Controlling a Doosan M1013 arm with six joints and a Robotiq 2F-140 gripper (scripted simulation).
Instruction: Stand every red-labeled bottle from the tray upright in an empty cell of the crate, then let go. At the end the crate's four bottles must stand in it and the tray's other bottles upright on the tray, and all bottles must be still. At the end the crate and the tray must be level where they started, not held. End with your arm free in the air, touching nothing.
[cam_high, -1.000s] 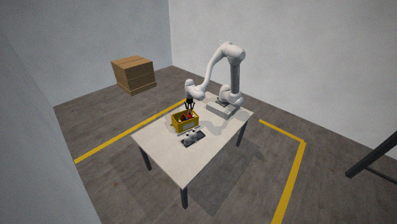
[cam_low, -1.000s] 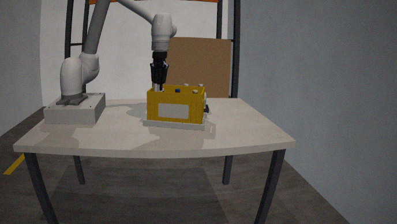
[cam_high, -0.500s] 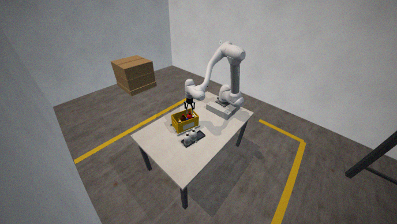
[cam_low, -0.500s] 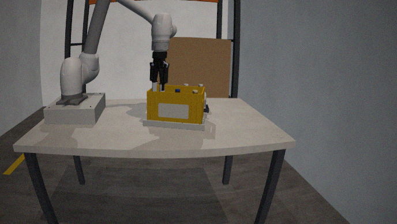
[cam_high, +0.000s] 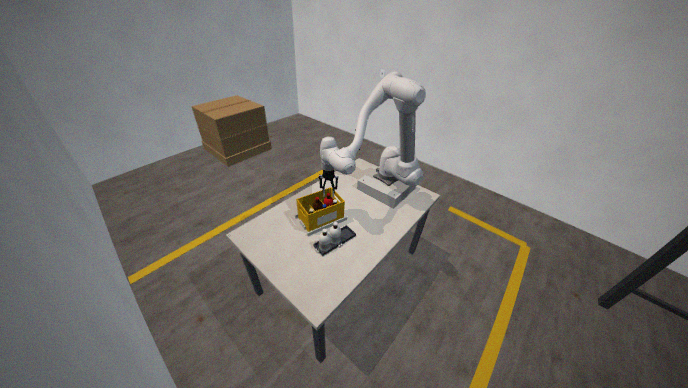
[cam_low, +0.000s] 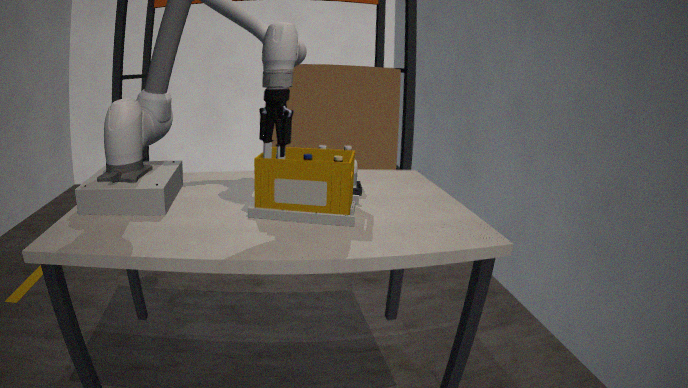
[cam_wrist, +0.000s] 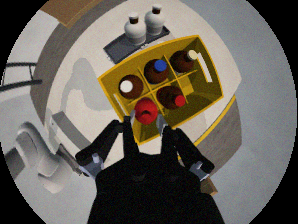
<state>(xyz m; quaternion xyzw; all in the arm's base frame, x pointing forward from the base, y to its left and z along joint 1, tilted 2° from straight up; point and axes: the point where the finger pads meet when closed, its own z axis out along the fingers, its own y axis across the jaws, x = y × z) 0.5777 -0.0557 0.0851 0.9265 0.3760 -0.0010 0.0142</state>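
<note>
My gripper is now 90 mm above the red-labeled bottle. Round my hand: crate: 90 mm ahead, 30 mm to the left, 90 mm below.
</note>
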